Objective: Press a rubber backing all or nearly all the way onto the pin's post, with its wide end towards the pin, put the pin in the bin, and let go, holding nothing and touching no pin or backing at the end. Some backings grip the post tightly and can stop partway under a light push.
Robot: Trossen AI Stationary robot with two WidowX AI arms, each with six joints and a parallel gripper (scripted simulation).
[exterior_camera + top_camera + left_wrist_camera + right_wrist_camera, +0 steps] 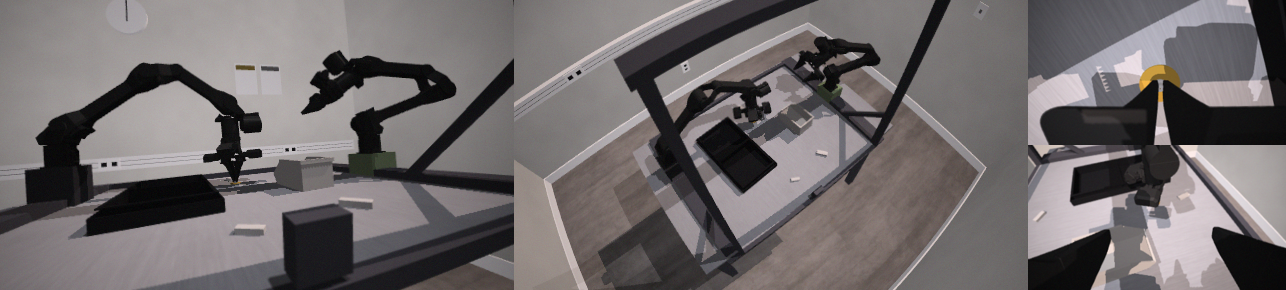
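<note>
My left gripper is now 30 mm above the pin. The rest, counted from my left hand: light grey bin 110 mm behind, 180 mm to the right; rubber backing 30 mm below; black tray 130 mm behind, 170 mm to the left, 20 mm below.
Right now the pin is 28 cm to the left of my right hand, 23 cm below it and 2 cm ahead of it. From my right hand the other things lie so: light grey bin 20 cm below, 10 cm to the left, 9 cm behind; then rubber backing 28 cm to the left, 24 cm below, 2 cm ahead; then black tray 45 cm to the left, 22 cm below, 11 cm behind.
</note>
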